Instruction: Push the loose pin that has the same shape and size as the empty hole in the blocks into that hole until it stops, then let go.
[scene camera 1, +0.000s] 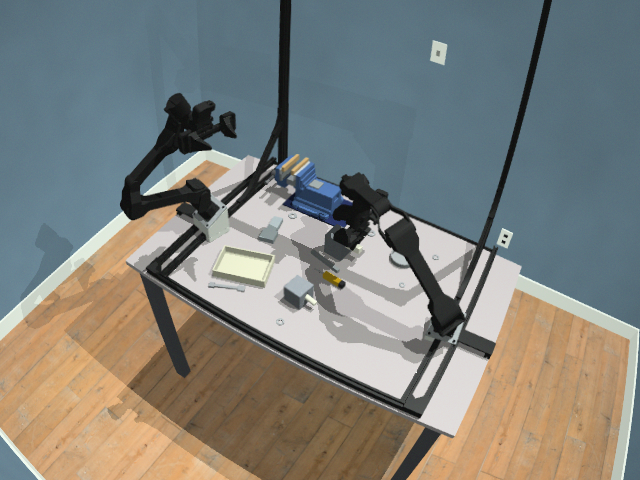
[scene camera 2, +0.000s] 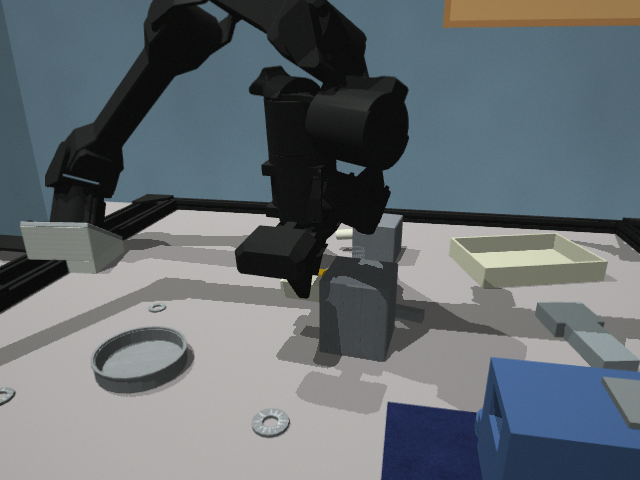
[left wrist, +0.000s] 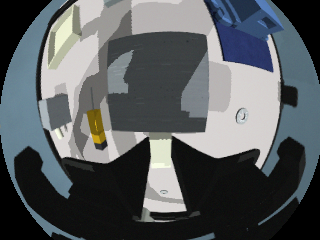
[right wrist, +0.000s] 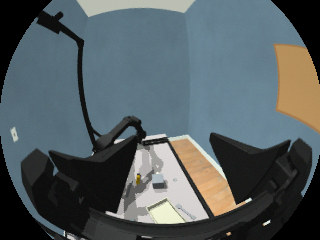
Scene:
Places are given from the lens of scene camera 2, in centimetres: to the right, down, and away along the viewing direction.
left gripper (scene camera 2: 307, 291): -1, 6, 49
cream tray (scene camera 2: 528, 259): 32, 3, 68
round dish (scene camera 2: 140, 350): -18, 11, 46
The marked spots on the round dish and the cream tray are 55 cm apart.

